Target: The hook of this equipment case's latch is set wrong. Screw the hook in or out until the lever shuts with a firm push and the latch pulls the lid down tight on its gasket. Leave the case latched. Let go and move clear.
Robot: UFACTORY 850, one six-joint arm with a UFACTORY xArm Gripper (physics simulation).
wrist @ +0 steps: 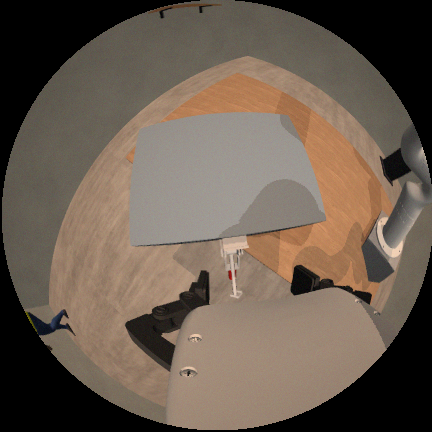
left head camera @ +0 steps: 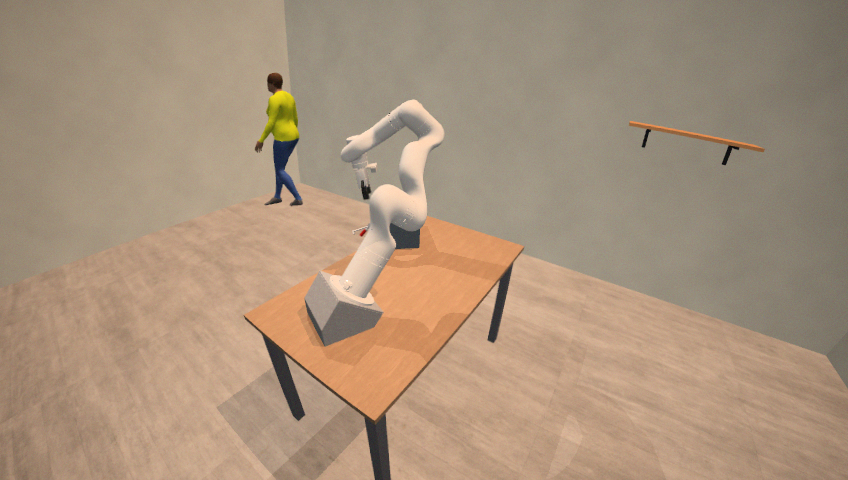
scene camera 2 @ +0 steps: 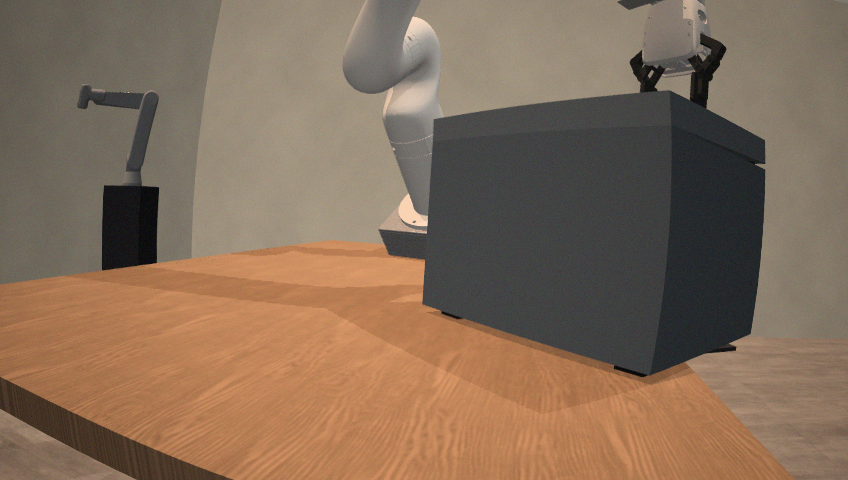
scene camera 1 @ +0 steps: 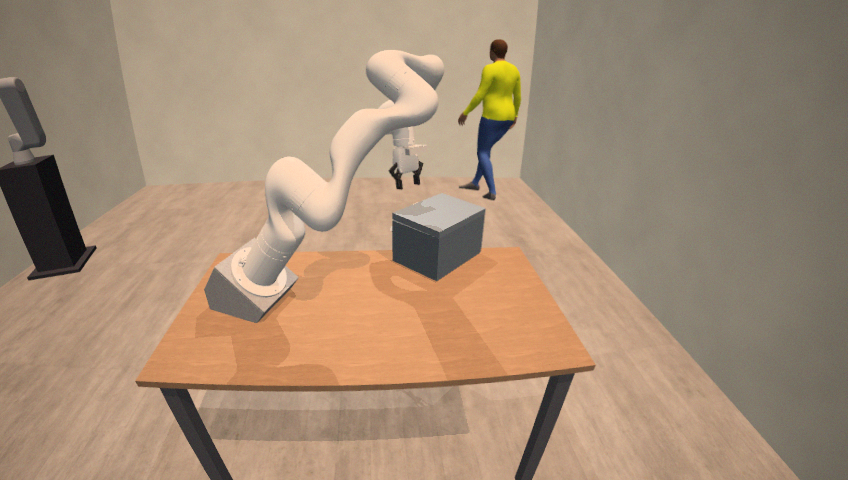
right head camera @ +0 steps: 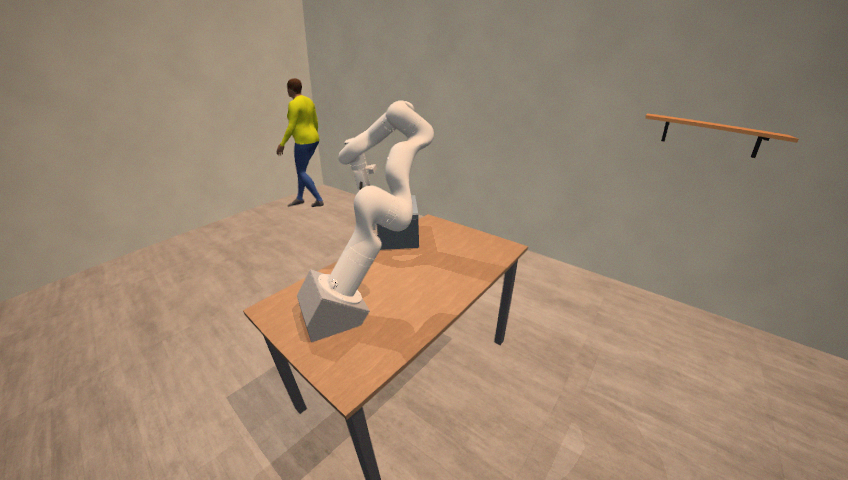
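The dark grey equipment case (left head camera: 407, 239) (right head camera: 398, 233) (scene camera 1: 415, 246) (scene camera 2: 547, 226) stands on the table with its lighter lid (wrist: 210, 175) down; a thin gap shows under the lid's front end in scene camera 2. On the front, the latch (left head camera: 359, 230) (wrist: 233, 260) stands out from the case, with a white keeper (wrist: 235, 244), a long white bar with a crosspiece (wrist: 236, 295) and a red part (wrist: 231, 275). I cannot tell whether the hook sits on the keeper. My gripper (left head camera: 365, 191) (scene camera 1: 408, 184) (wrist: 252, 282) is open and empty, above and in front of the latch.
The wooden table (left head camera: 452, 291) (scene camera 1: 357, 350) carries the arm's grey wedge base (left head camera: 345, 318) (scene camera 1: 243, 297). A person in yellow (left head camera: 282, 115) (scene camera 1: 499, 89) is beyond the table. Another arm stands on a black pedestal (scene camera 1: 44, 214) (scene camera 2: 129, 228). A wooden rail (left head camera: 693, 135) is on the wall.
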